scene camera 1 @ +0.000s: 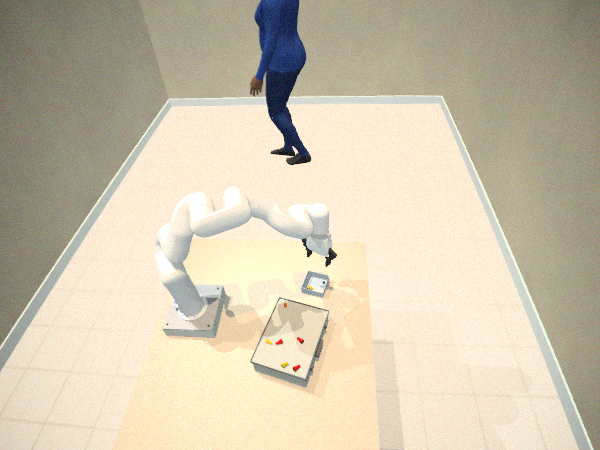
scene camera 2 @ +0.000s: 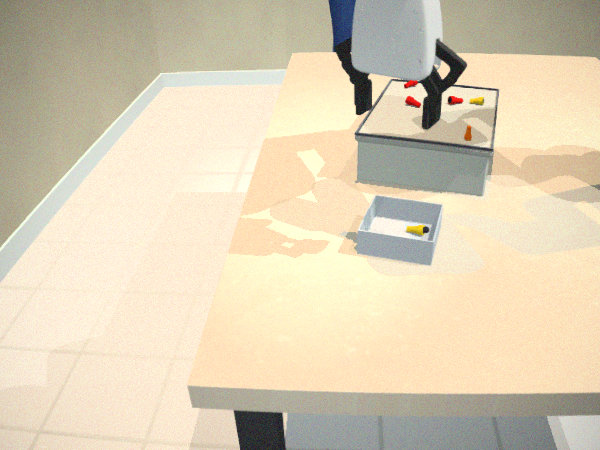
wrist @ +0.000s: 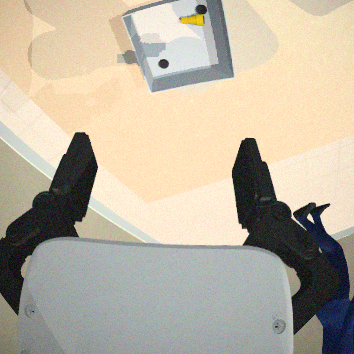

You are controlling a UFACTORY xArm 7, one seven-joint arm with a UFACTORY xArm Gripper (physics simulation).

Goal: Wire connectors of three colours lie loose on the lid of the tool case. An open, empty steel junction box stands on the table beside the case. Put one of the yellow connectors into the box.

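Frame: origin at the arm's base, x right, y back, z down, level; millimetres.
Where they show: gripper, fingertip midpoint: (scene camera 1: 318, 260) (scene camera 2: 395, 118) (wrist: 163, 150); arm's base at its link origin: (scene camera 1: 193, 307).
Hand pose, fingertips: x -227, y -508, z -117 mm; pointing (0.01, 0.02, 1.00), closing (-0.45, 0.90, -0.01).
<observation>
Each offset is from my fingertips to the top centre of the thing. Level surfaces: height alone.
A yellow connector @(dx +22, dy +37, dz +167 mm) (scene camera 1: 310, 287) (scene camera 2: 416, 230) (wrist: 194, 20) lies on its side on the floor of the open steel junction box @(dx +6, dy +16, dz +145 mm) (scene camera 1: 314, 294) (scene camera 2: 395, 248) (wrist: 226, 42), close to a wall. My gripper (scene camera 1: 318, 259) (scene camera 2: 395, 118) (wrist: 163, 150) is open and empty, raised above the table and apart from the box. On the lid of the tool case @(dx +306, dy +65, dz +96 mm) (scene camera 1: 309, 325) (scene camera 2: 420, 165) lie another yellow connector @(dx +348, dy +150, dz +85 mm) (scene camera 1: 268, 342) (scene camera 2: 477, 101) beside a red one @(dx +344, dy +111, dz +84 mm) (scene camera 1: 279, 342) (scene camera 2: 455, 100), and a further yellow connector @(dx +427, dy +72, dz +85 mm) (scene camera 1: 284, 365) near the lid's near edge in scene camera 1.
Two more red connectors, one @(dx +324, dy +33, dz +84 mm) (scene camera 1: 300, 340) (scene camera 2: 413, 102) and another @(dx +433, dy +28, dz +84 mm) (scene camera 1: 296, 368) (scene camera 2: 411, 84), and an orange connector @(dx +179, dy +117, dz +78 mm) (scene camera 1: 285, 305) (scene camera 2: 468, 133) lie on the lid. A person in blue (scene camera 1: 282, 50) stands on the floor beyond the table @(dz +183 mm) (scene camera 1: 200, 400) (scene camera 2: 350, 325).
</observation>
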